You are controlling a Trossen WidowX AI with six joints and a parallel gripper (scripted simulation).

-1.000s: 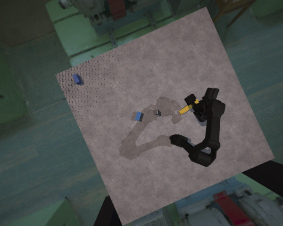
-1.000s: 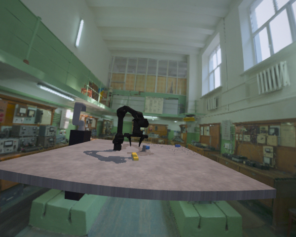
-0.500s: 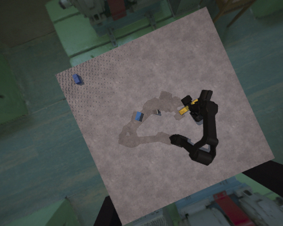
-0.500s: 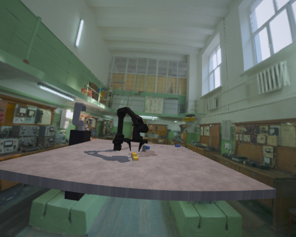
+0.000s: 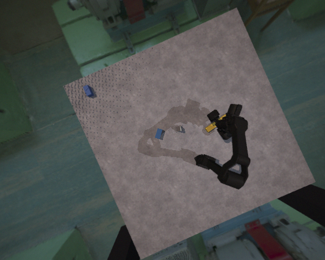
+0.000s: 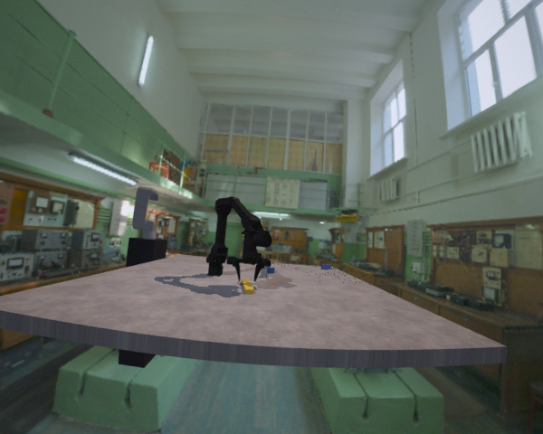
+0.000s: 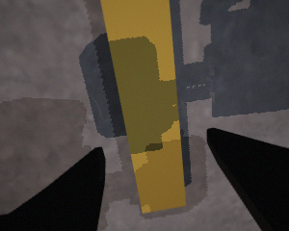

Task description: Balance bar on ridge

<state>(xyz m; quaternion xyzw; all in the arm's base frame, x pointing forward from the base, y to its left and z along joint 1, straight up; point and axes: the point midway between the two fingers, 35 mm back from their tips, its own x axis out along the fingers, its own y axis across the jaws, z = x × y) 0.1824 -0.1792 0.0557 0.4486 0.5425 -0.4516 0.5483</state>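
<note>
Right now my gripper tip is 3 cm to the left of the yellow bar and 1 cm above it.
</note>
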